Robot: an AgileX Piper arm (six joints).
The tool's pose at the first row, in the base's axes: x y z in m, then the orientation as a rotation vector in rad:
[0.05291, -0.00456, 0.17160, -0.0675, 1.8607, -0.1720]
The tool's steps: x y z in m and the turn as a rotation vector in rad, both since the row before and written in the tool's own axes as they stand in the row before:
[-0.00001, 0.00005, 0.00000, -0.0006, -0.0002, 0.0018]
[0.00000, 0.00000, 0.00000, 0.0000, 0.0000, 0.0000]
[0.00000, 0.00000, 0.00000, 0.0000, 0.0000, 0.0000]
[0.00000, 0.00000, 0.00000, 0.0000, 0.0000, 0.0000]
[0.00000, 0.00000, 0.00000, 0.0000, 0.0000, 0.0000]
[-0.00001, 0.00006, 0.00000, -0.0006, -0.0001, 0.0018]
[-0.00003, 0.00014, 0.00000, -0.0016, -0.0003, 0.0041]
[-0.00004, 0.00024, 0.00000, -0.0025, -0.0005, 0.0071]
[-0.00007, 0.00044, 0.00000, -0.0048, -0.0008, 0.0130]
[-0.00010, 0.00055, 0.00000, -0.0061, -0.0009, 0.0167]
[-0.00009, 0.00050, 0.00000, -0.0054, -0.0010, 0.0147]
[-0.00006, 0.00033, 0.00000, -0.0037, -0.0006, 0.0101]
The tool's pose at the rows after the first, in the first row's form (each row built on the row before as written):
[0.05291, -0.00451, 0.17160, -0.0663, 1.8606, -0.1702]
[0.05291, -0.00451, 0.17160, -0.0663, 1.8606, -0.1702]
[0.05291, -0.00451, 0.17160, -0.0663, 1.8606, -0.1702]
[0.05291, -0.00451, 0.17160, -0.0663, 1.8606, -0.1702]
[0.05291, -0.00451, 0.17160, -0.0663, 1.8606, -0.1702]
[0.05292, -0.00445, 0.17160, -0.0650, 1.8606, -0.1684]
[0.05293, -0.00431, 0.17161, -0.0623, 1.8605, -0.1641]
[0.05295, -0.00407, 0.17161, -0.0575, 1.8603, -0.1568]
[0.05299, -0.00363, 0.17162, -0.0488, 1.8599, -0.1433]
[0.05304, -0.00307, 0.17165, -0.0375, 1.8594, -0.1260]
[0.05309, -0.00257, 0.17168, -0.0276, 1.8587, -0.1107]
[0.05312, -0.00224, 0.17171, -0.0208, 1.8583, -0.1002]

